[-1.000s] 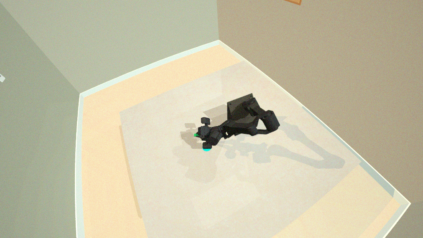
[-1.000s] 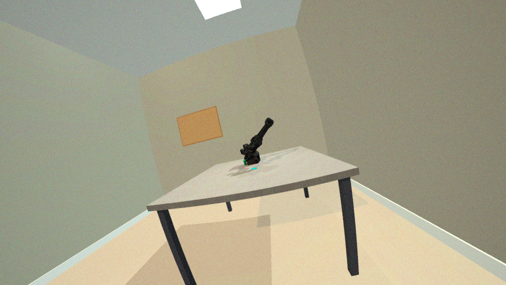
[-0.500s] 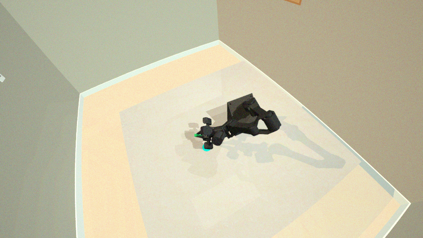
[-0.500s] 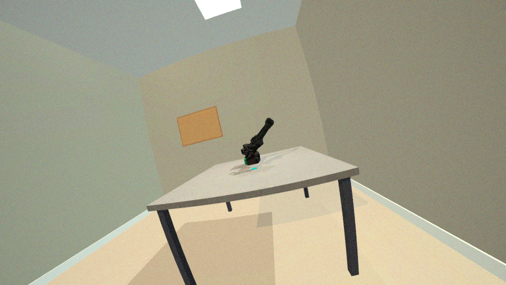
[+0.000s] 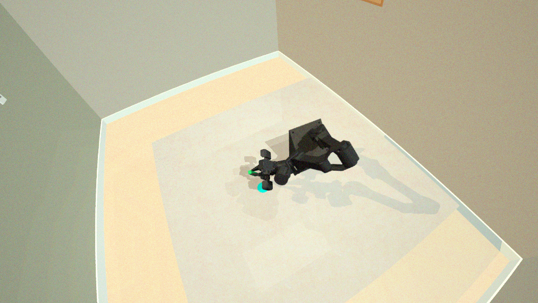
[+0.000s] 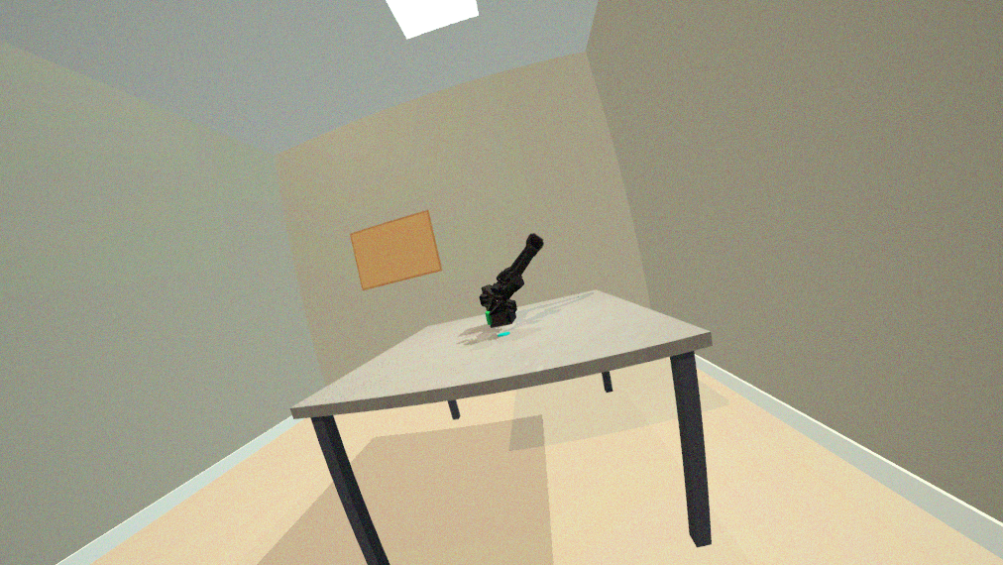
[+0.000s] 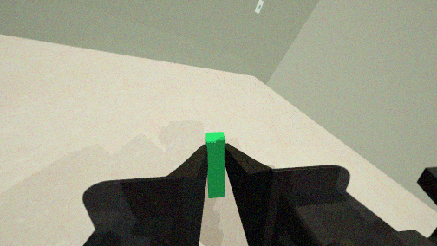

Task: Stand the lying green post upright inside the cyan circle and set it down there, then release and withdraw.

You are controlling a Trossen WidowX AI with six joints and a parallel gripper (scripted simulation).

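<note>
Right now the cyan circle is 20 mm behind my gripper tip, 50 mm to the left of it and 110 mm below it. The rest, counted from my gripper tip: green post (10 mm behind, 20 mm below).
</note>
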